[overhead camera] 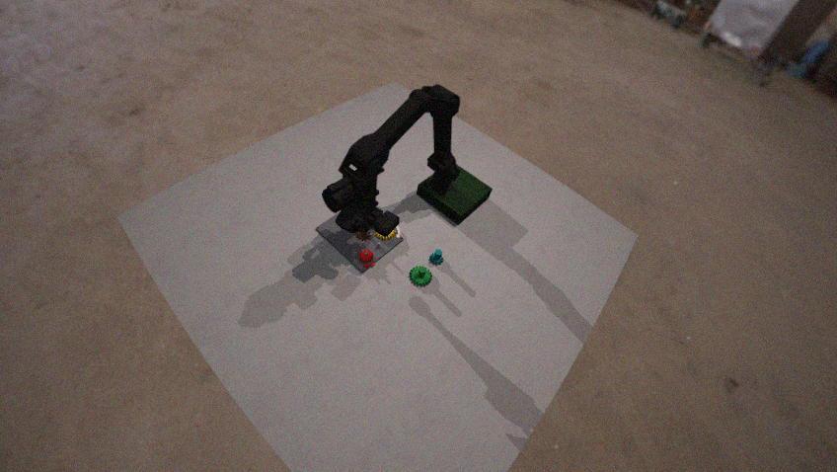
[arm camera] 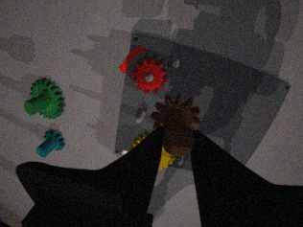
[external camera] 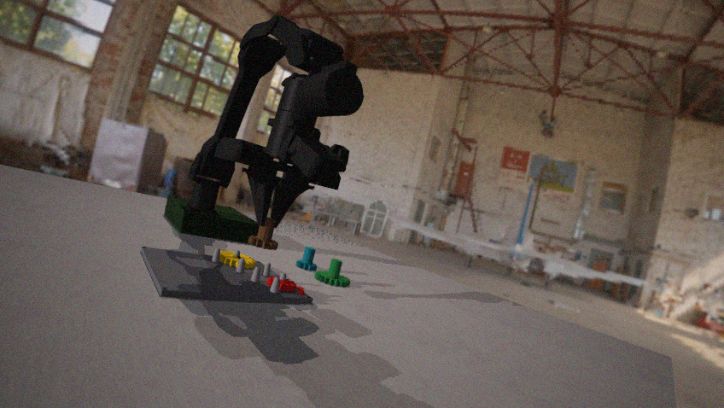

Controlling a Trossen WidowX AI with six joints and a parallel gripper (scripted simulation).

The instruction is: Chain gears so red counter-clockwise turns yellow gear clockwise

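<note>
The red gear lies 10 mm ahead of my gripper tip, 40 mm to the left of it and 70 mm below it. Round my gripper tip: green gear (90 mm behind, 170 mm to the left, 70 mm below); then yellow gear (80 mm behind, 10 mm to the right, 70 mm below); then brown gear (10 mm below).
</note>
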